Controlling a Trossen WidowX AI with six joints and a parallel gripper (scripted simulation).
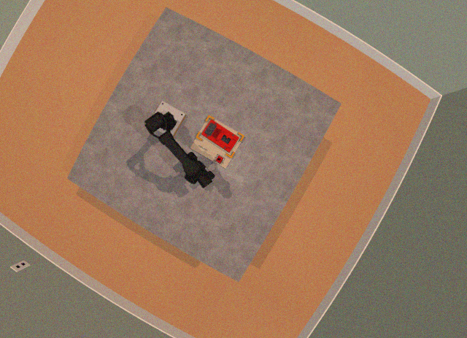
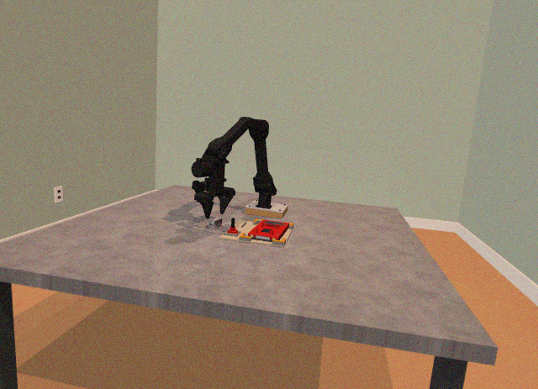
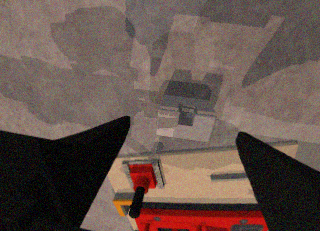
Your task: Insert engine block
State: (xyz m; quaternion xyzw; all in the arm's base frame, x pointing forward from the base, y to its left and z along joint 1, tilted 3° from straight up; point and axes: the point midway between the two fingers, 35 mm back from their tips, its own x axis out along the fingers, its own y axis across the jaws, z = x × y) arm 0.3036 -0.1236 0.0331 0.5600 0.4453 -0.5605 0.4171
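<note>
My gripper tip is 20 mm above the grey engine block. Round my gripper tip: black upright peg (60 mm ahead, 90 mm to the left, 10 mm below).
</note>
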